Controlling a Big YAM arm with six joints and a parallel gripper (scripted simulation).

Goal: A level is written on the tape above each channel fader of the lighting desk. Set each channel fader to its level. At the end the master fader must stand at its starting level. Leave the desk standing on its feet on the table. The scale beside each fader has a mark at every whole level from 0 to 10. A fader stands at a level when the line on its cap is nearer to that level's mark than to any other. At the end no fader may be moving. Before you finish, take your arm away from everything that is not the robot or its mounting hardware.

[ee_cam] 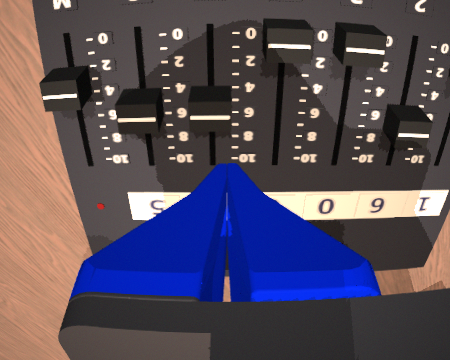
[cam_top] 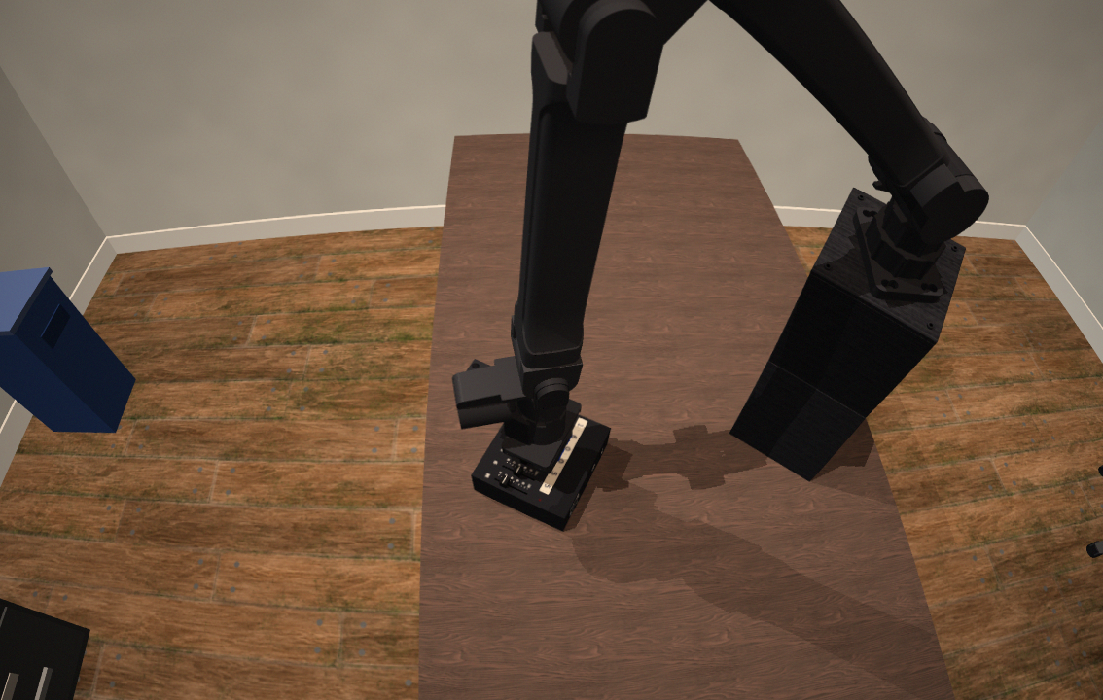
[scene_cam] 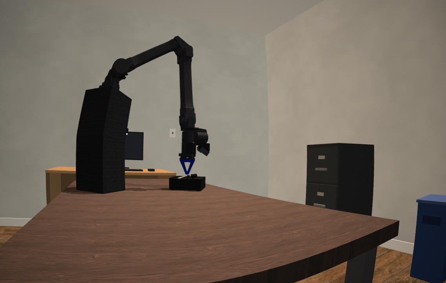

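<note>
The fader 5 lies 20 mm ahead of my hand and 10 mm below it. Round my hand: fader 4: 40 mm ahead, 30 mm to the right, 10 mm below; then fader 6: 30 mm ahead, 20 mm to the left, 10 mm below; then master fader: 50 mm ahead, 40 mm to the left, 10 mm below.
</note>
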